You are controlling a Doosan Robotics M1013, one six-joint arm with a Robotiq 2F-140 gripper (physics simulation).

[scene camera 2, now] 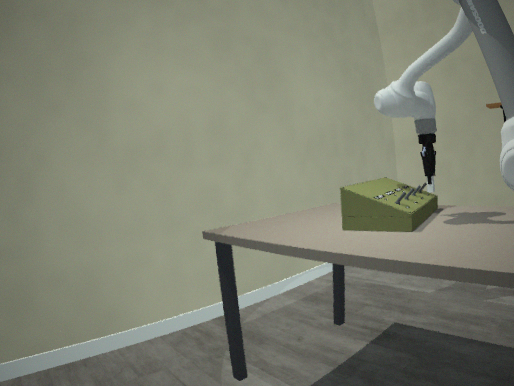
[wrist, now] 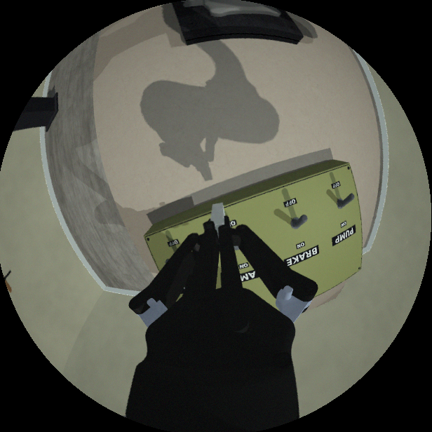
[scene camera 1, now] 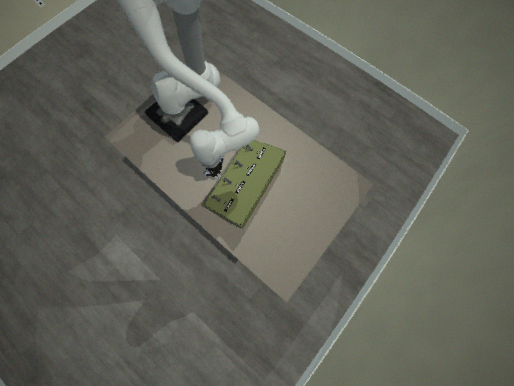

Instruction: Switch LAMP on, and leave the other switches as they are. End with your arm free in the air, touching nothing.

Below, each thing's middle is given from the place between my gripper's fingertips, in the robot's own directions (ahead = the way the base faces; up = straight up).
Labels:
Right now the switch box [scene camera 2: 368,206] is 140 mm ahead of my hand, 60 mm to the left of it and 20 mm below it.

